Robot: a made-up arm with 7 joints.
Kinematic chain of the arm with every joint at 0, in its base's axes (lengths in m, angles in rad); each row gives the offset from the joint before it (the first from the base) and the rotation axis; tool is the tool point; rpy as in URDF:
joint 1: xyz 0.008 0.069 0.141 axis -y
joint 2: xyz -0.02 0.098 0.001 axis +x
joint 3: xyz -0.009 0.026 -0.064 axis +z
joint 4: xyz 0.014 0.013 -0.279 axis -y
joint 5: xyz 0 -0.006 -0.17 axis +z
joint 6: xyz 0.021 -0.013 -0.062 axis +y
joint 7: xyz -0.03 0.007 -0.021 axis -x
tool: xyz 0.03 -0.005 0 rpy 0.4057 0.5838 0.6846
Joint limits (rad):
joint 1: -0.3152..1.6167
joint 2: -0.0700..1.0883
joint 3: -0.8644..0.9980
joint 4: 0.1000..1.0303
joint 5: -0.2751..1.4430
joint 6: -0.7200..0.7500
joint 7: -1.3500..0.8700
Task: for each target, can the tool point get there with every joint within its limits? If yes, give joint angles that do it. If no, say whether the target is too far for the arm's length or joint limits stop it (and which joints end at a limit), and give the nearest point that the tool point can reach.
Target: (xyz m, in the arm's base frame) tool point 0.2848 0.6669 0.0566
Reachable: yes | joints 0.9438 0.9180 0.3690 0.4158 0.6704 0.0423 0.3013
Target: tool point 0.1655 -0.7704 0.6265
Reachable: no: too far | nearest point 0.4293 -0.0308 0.2874 | short by 0.855 m
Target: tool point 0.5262 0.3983 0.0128
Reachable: yes | joints 1.2003 0.2053 0.6920 0.4370 0.9518 0.4903 -0.6210
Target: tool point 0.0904 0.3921 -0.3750
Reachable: yes | joints -0.0630 0.2453 0.3068 0.5308 1.1228 -0.0253 0.3327
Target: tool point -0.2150 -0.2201 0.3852
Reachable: no: joint limits stop it (at a limit: joint 1, joint 2, joint 3, joint 4, joint 6) | nearest point 0.4272 -0.0249 0.2957 | short by 0.677 m
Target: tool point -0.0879 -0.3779 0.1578
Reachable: no: joint limits stop it (at a limit: joint 1, joint 2, joint 3, joint 4, joint 5, joint 6) | nearest point -0.0100 -0.0326 -0.3049 | short by 0.583 m
